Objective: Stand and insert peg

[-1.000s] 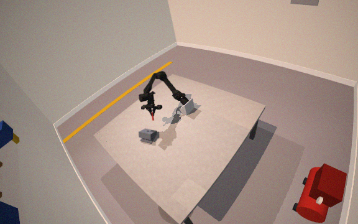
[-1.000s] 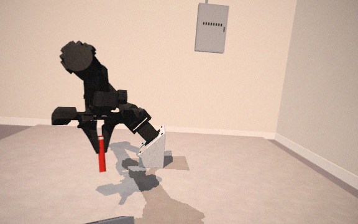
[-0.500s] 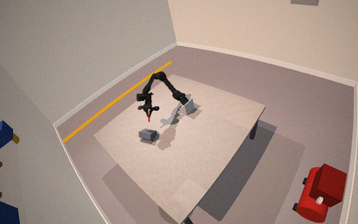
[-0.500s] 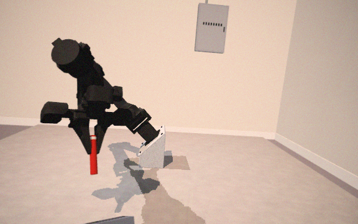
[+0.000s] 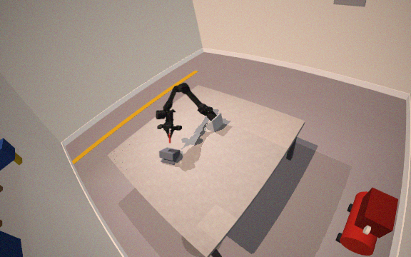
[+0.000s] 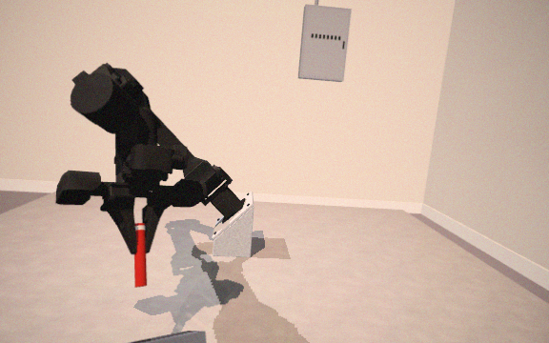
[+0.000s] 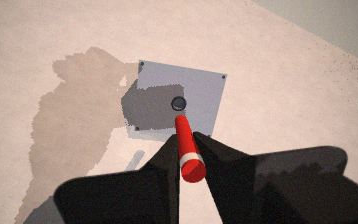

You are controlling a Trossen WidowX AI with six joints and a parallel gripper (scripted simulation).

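The grey sloped panel lies 110 mm below my gripper tip, 70 mm ahead of it and 30 mm to the left of it. Also, from my gripper tip: red peg (10 mm behind, 10 mm above).
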